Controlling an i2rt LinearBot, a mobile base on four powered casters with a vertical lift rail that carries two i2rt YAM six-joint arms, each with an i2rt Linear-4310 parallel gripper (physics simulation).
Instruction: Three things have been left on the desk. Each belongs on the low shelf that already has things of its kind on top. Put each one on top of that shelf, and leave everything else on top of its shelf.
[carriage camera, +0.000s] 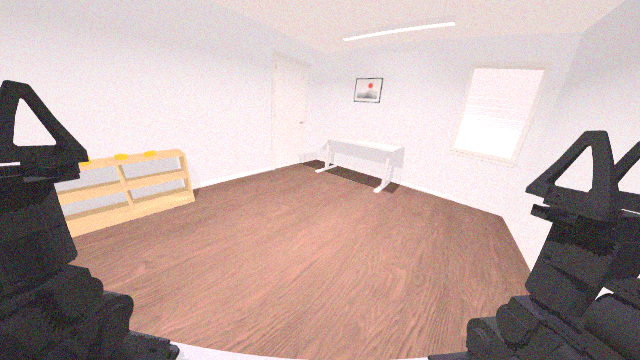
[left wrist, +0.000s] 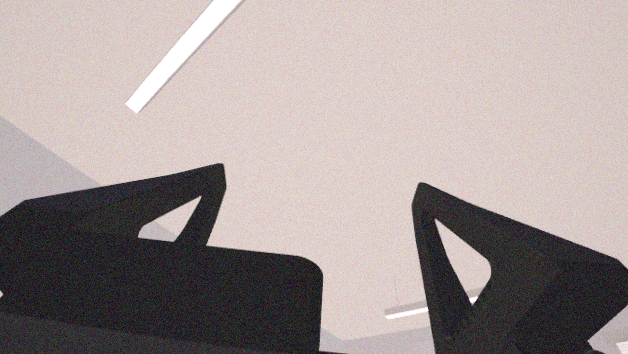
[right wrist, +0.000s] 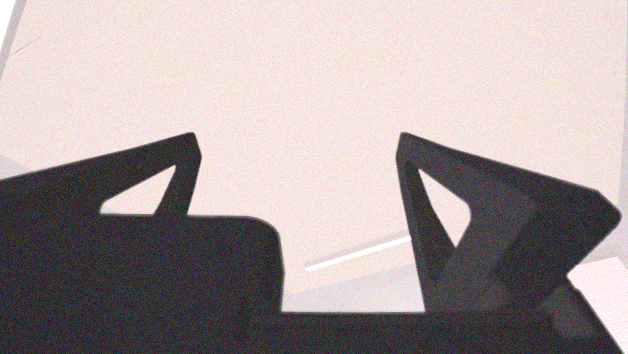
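Seen in the pictures: left gripper, fingertip midpoint: (left wrist: 319, 184); right gripper, fingertip midpoint: (carriage camera: 624, 135) (right wrist: 297, 144); left arm's base, link origin: (carriage camera: 119, 359).
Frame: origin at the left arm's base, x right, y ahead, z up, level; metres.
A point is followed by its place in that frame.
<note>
A low wooden shelf (carriage camera: 186, 175) @(x -1.213, y 1.631, z -0.341 m) stands against the wall at the left of the carriage view. Yellow things (carriage camera: 121, 156) @(x -1.635, y 1.286, z -0.044 m) (carriage camera: 150, 153) @(x -1.458, y 1.457, z -0.045 m) lie on its top, and part of another yellow thing (carriage camera: 86, 162) @(x -1.782, y 1.074, z -0.053 m) shows beside the left gripper's finger. A white desk (carriage camera: 367, 145) @(x 1.080, y 2.495, z 0.025 m) stands far off near the back corner; no things can be made out on its top. My left gripper (left wrist: 319, 184) @(x -0.006, y 0.042, z 0.431 m) is open and empty, raised at the left edge of the carriage view. My right gripper (right wrist: 297, 144) @(x 0.640, y 0.042, z 0.433 m) is open and empty, raised at the right edge. Both are far from shelf and desk.
Brown wooden floor (carriage camera: 300, 250) @(x 0.242, y 1.011, z -0.689 m) stretches between the robot and the desk. A closed door (carriage camera: 290, 110) @(x -0.275, y 3.391, z 0.450 m) is in the back wall area left of the desk. A framed picture (carriage camera: 368, 90) @(x 1.194, y 3.390, z 0.950 m) and a window (carriage camera: 500, 115) @(x 2.823, y 2.099, z 0.725 m) are on the wall behind and to the right.
</note>
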